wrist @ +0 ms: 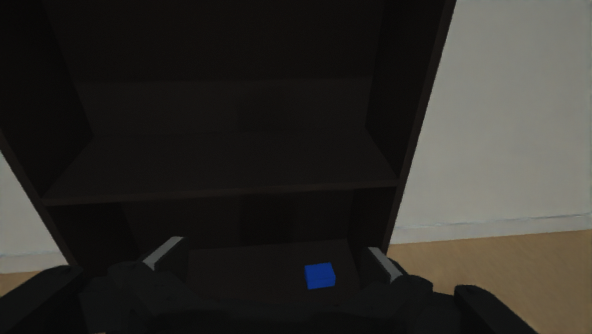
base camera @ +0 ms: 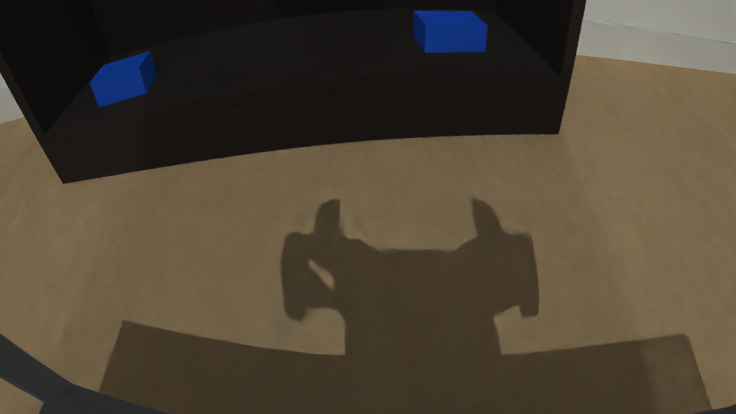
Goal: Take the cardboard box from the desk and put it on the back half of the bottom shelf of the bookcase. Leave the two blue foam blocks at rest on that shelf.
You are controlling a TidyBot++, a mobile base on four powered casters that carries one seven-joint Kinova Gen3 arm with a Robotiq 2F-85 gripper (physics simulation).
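Frame: origin at the arm's base, x right, y ahead, z up, level; millimetres.
Seen in the pictures: gripper, fingertip midpoint: (wrist: 275, 261).
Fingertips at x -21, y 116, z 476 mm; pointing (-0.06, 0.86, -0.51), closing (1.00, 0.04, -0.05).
Offsets run from my fingertips to a thing's top centre. Level surfaces: height alone.
My gripper (wrist: 275, 261) is open and empty, its two fingertips wide apart in front of the dark bookcase (base camera: 329, 115) (wrist: 225, 193). One blue foam block @[dx +81, dy +551, dz -728 mm] (base camera: 452, 37) (wrist: 320, 276) rests on the right part of the bottom shelf @[dz -773 mm] (base camera: 288, 59) (wrist: 235, 272); in the wrist view it appears between the fingers but lies well beyond them. The other blue foam block @[dx -397, dy +460, dz -728 mm] (base camera: 120, 81) rests near the left side panel, turned at an angle, close to the shelf's front; it does not show in the wrist view. The cardboard box and the desk show in neither view.
A middle shelf (wrist: 225, 165) spans the bookcase above the bottom one. The side panels (base camera: 571, 66) (wrist: 425, 110) bound the opening. A pale wall (base camera: 663, 25) (wrist: 505, 115) stands behind. Shadows of the gripper and base lie on the wooden floor @[dz -873 mm] (base camera: 205, 231) before the bookcase.
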